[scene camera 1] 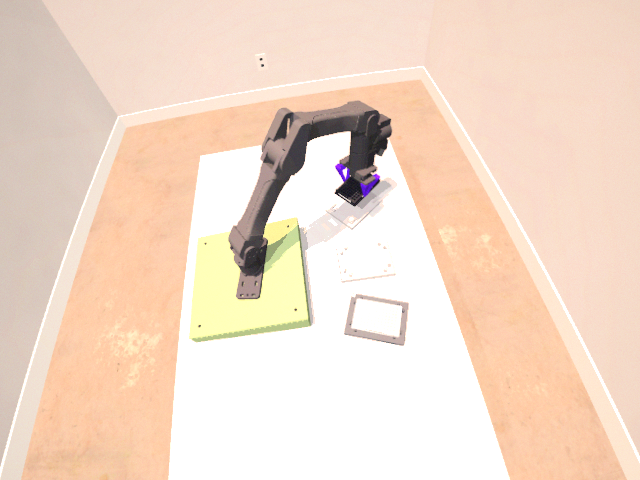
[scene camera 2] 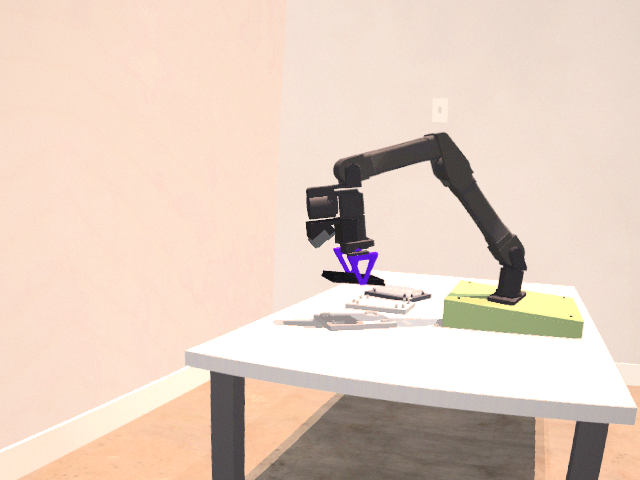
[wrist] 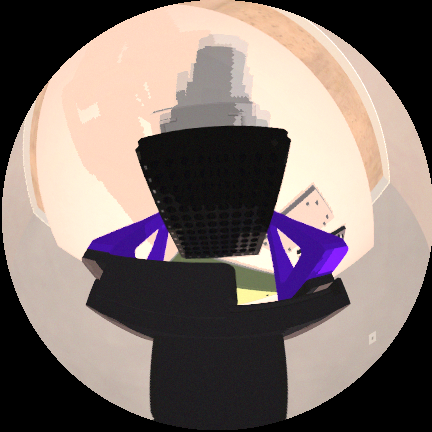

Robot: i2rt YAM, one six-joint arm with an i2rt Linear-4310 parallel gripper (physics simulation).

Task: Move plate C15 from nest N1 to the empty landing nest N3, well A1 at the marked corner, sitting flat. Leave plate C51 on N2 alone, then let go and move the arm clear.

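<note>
My gripper (scene camera 1: 355,187) (scene camera 2: 357,277) (wrist: 217,214), with purple fingers, is shut on a black well plate (scene camera 1: 349,192) (scene camera 2: 336,276) (wrist: 215,175), gripping it by two opposite sides. The plate is in the air above a pale nest (scene camera 1: 340,217) (scene camera 2: 361,326), apart from it. It looks tilted in scene camera 2, its left end higher. A white nest (scene camera 1: 368,277) (scene camera 2: 382,308) with small raised posts stands in the middle. A dark grey nest frame (scene camera 1: 376,338) (scene camera 2: 423,296) lies beyond it, with a white area inside. No labels, A1 mark or clearly separate second plate can be made out.
The arm's base stands on a yellow-green block (scene camera 1: 217,289) (scene camera 2: 516,322) beside the nests. All stand on a white table (scene camera 1: 320,413) (scene camera 2: 413,356). The arm's shadow falls across the table and the pale nest. Walls stand beyond the table.
</note>
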